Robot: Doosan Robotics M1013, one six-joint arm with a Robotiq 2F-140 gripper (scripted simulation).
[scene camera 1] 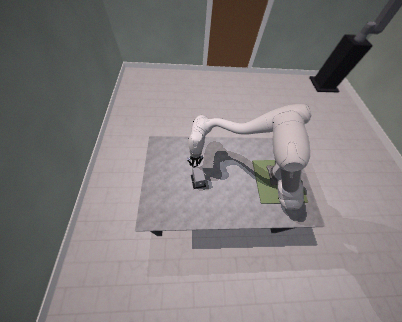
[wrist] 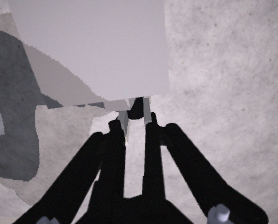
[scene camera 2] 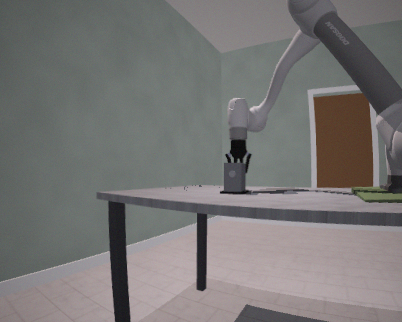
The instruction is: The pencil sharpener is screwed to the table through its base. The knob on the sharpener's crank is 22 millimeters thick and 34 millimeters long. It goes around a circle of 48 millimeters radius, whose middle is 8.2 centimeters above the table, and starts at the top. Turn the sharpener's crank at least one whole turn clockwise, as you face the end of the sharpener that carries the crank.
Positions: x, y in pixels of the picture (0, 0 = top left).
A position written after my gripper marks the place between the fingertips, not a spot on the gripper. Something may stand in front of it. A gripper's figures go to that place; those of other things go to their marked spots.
My gripper point(wrist: 136, 108) is 22 cm from the lens. A grey pencil sharpener point(wrist: 77, 59) is 9 cm from the lens.
